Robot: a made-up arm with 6 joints. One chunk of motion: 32 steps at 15 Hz.
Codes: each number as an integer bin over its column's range. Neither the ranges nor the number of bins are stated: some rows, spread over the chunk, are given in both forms.
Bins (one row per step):
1: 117 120 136 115 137 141
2: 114 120 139 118 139 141
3: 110 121 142 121 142 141
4: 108 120 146 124 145 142
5: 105 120 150 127 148 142
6: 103 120 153 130 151 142
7: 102 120 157 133 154 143
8: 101 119 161 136 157 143
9: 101 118 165 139 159 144
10: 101 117 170 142 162 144
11: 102 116 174 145 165 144
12: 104 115 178 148 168 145
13: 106 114 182 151 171 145
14: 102 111 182 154 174 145
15: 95 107 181 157 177 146
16: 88 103 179 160 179 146
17: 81 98 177 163 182 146
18: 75 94 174 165 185 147
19: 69 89 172 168 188 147
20: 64 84 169 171 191 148
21: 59 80 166 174 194 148
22: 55 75 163 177 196 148
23: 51 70 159 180 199 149
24: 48 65 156 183 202 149
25: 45 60 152 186 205 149
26: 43 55 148 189 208 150
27: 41 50 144 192 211 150
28: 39 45 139 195 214 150
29: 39 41 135 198 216 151
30: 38 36 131 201 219 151
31: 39 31 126 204 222 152
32: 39 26 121 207 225 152
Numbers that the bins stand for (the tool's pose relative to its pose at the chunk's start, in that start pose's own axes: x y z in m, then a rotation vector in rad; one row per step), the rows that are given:
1: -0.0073 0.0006 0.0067 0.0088 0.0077 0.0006
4: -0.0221 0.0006 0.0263 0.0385 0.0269 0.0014
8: -0.0336 -0.0027 0.0557 0.0780 0.0556 0.0022
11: -0.0320 -0.0124 0.0812 0.1076 0.0747 0.0029
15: -0.0435 -0.0417 0.0949 0.1472 0.1034 0.0045
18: -0.0765 -0.0840 0.0812 0.1735 0.1225 0.0053
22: -0.1094 -0.1459 0.0596 0.2131 0.1489 0.0061
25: -0.1259 -0.1947 0.0380 0.2427 0.1704 0.0069
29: -0.1358 -0.2565 0.0047 0.2822 0.1967 0.0084
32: -0.1358 -0.3054 -0.0227 0.3119 0.2182 0.0092
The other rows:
2: -0.0122 0.0006 0.0125 0.0187 0.0125 0.0006
3: -0.0188 0.0038 0.0184 0.0286 0.0197 0.0006
5: -0.0271 0.0006 0.0341 0.0484 0.0340 0.0014
6: -0.0304 0.0006 0.0400 0.0582 0.0412 0.0014
7: -0.0320 0.0006 0.0478 0.0681 0.0484 0.0022
9: -0.0336 -0.0059 0.0635 0.0879 0.0604 0.0029
10: -0.0336 -0.0092 0.0733 0.0978 0.0675 0.0029
12: -0.0287 -0.0157 0.0890 0.1175 0.0819 0.0037
13: -0.0254 -0.0189 0.0969 0.1274 0.0891 0.0037
14: -0.0320 -0.0287 0.0969 0.1373 0.0962 0.0037
16: -0.0551 -0.0547 0.0910 0.1571 0.1082 0.0045
17: -0.0666 -0.0710 0.0871 0.1669 0.1154 0.0045
19: -0.0864 -0.1003 0.0773 0.1834 0.1297 0.0053
20: -0.0946 -0.1166 0.0714 0.1933 0.1369 0.0061
21: -0.1028 -0.1296 0.0655 0.2032 0.1441 0.0061
23: -0.1160 -0.1622 0.0518 0.2229 0.1560 0.0069
24: -0.1209 -0.1784 0.0459 0.2328 0.1632 0.0069
26: -0.1292 -0.2110 0.0302 0.2526 0.1776 0.0076
27: -0.1325 -0.2273 0.0224 0.2625 0.1847 0.0076
28: -0.1358 -0.2435 0.0125 0.2724 0.1919 0.0076
30: -0.1374 -0.2728 -0.0031 0.2921 0.2039 0.0084
31: -0.1358 -0.2891 -0.0129 0.3020 0.2111 0.0092

